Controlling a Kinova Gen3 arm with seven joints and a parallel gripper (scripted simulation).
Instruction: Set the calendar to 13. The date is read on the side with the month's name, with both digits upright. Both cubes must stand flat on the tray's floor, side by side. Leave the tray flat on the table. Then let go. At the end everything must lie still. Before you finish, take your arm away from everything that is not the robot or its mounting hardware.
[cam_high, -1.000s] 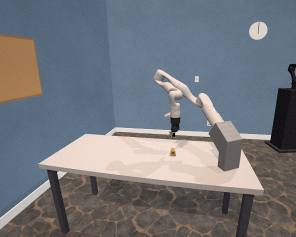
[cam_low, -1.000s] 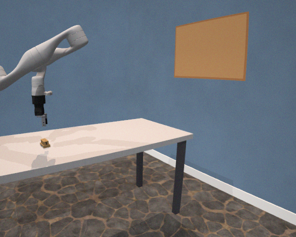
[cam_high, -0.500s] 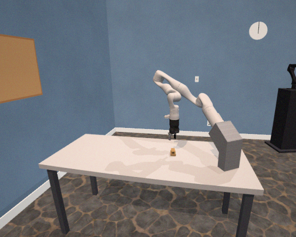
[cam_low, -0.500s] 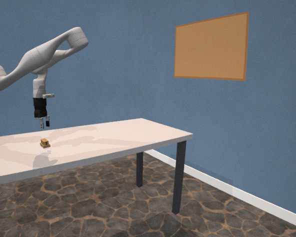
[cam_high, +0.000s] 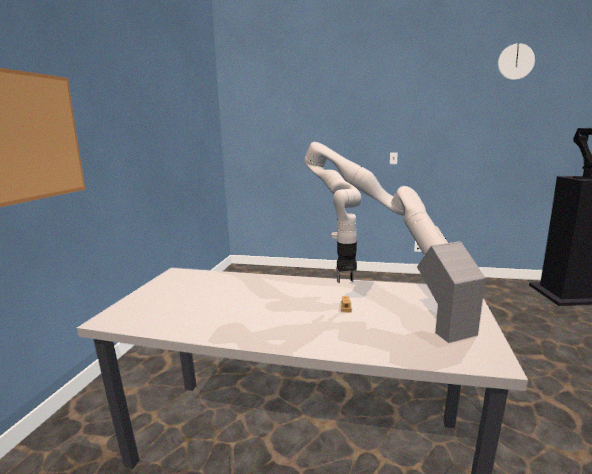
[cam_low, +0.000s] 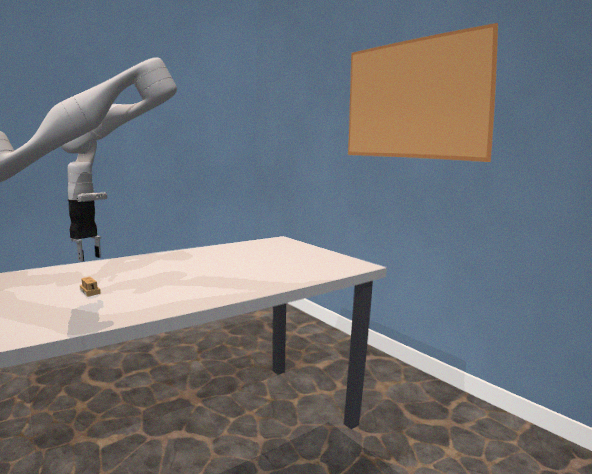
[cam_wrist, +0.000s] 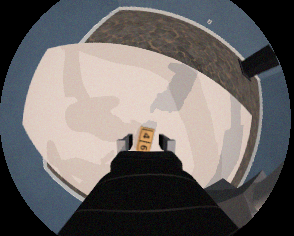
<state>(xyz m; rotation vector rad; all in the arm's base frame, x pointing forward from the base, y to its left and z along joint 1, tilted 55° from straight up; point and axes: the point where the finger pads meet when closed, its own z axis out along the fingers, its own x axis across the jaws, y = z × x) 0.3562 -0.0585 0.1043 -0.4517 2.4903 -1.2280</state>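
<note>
The wooden tray is 120 mm below my hand and 20 mm to the left of it.
</note>
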